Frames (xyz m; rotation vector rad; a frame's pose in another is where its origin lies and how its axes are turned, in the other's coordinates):
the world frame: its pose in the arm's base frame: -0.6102 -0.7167 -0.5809 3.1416 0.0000 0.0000
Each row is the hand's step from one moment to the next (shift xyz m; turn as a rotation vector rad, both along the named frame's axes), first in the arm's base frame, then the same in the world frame.
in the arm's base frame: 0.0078 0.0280 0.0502 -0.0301 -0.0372 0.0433
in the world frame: 0.0078 -0.0280 -0.0502 -0.0301 0.0372 -0.0433
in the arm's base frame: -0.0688 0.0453 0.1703 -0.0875 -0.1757 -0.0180
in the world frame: -0.0688 -0.0453 -0.1703 -0.0875 0.1757 0.0180
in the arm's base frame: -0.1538 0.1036 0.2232 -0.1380 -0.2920 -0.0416
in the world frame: -0.1538 -0.1036 -0.2232 -0.1380 0.2920 0.0416
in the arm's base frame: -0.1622 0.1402 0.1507 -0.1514 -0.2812 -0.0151
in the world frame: -0.1622 -0.1402 -0.1507 -0.1514 0.2812 0.0151
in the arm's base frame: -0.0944 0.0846 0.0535 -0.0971 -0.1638 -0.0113
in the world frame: -0.0944 -0.0846 -0.0535 -0.0971 0.1638 0.0113
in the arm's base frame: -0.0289 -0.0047 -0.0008 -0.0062 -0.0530 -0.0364
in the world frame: -0.0289 0.0047 0.0008 -0.0062 0.0530 0.0364
